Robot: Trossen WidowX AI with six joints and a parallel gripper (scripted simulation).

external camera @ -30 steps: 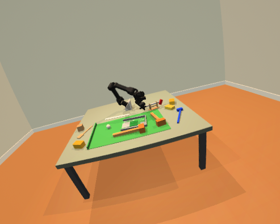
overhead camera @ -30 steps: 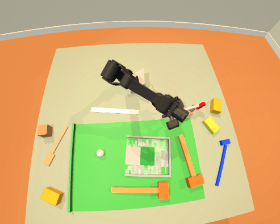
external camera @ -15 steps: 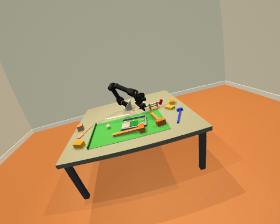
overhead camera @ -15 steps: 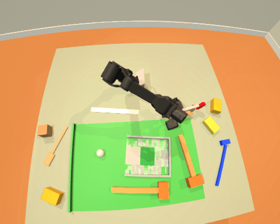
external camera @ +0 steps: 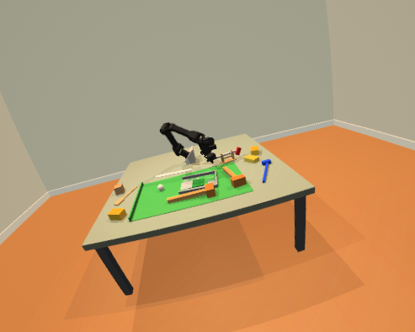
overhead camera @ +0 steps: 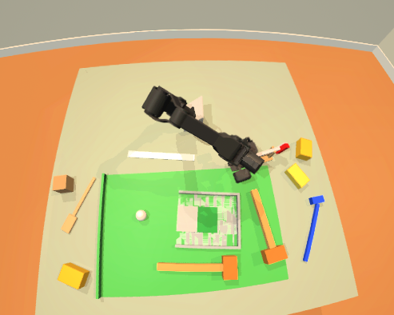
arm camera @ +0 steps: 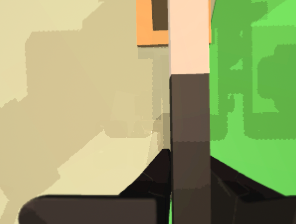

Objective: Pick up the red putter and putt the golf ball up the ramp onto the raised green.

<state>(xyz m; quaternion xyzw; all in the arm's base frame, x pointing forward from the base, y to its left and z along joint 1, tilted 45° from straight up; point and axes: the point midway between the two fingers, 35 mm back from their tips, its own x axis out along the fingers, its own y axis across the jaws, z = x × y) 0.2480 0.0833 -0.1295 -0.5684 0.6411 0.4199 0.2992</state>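
The white strip is 100 mm behind my gripper tip, 310 mm to the right of it and 30 mm below it. Also, from my gripper tip: small wooden stand 20 mm behind, 130 mm to the left; blue hammer 320 mm ahead, 280 mm to the left, 20 mm below; white golf ball 150 mm ahead, 410 mm to the right, 10 mm below.
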